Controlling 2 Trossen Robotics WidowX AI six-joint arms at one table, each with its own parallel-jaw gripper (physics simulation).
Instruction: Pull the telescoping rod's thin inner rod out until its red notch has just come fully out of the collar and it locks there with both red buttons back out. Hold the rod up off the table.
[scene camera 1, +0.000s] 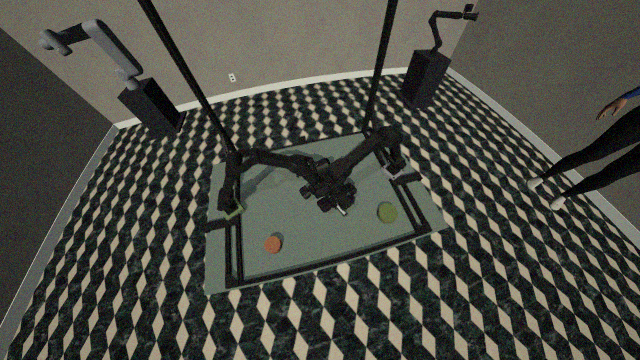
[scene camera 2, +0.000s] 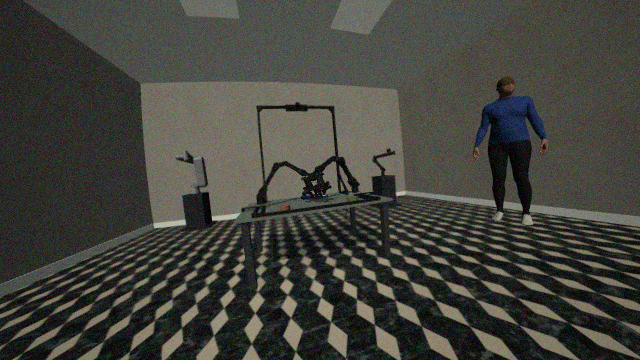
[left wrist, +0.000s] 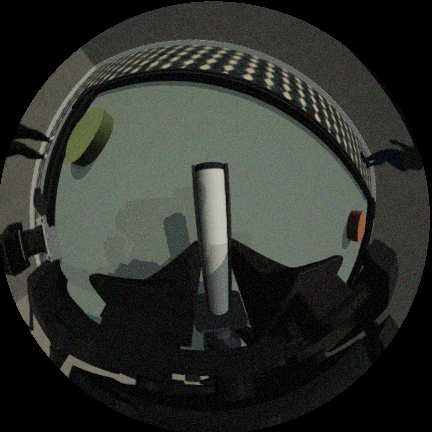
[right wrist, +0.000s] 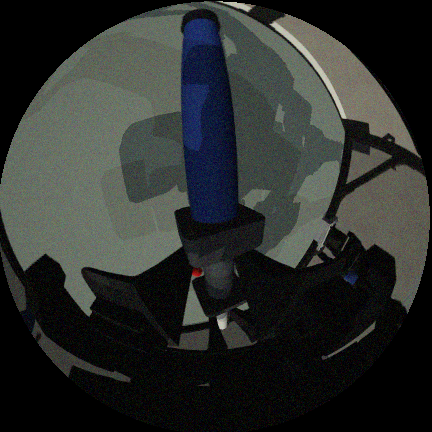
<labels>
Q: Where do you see the left gripper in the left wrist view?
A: At 213, 244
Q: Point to the left gripper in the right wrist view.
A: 217, 307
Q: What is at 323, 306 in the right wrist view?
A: The right gripper.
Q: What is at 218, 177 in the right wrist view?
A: A telescoping rod.
</labels>
